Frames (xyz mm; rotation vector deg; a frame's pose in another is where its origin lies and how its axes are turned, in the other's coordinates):
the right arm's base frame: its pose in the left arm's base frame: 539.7 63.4 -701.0 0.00 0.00 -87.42
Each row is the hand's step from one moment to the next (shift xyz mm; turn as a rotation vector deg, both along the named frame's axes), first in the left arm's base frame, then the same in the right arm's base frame.
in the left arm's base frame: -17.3 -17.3 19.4 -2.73 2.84 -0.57
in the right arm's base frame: 16.5 -18.1 19.4 -2.96 -2.60 -0.57
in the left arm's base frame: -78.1 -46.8 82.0 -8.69 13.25 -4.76
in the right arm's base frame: 43.2 -80.1 82.0 -13.63 -8.08 -4.76
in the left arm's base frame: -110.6 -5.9 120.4 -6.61 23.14 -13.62
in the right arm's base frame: 0.9 -110.8 120.4 -23.41 -5.56 -13.62
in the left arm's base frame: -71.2 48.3 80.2 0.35 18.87 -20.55
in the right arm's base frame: -51.5 -69.0 80.2 -18.84 1.20 -20.55
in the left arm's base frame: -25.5 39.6 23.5 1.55 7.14 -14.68
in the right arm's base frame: -40.7 -23.7 23.5 -7.06 1.87 -14.68
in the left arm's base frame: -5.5 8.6 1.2 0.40 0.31 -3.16
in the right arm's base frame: -8.8 -5.1 1.2 -0.29 0.41 -3.16
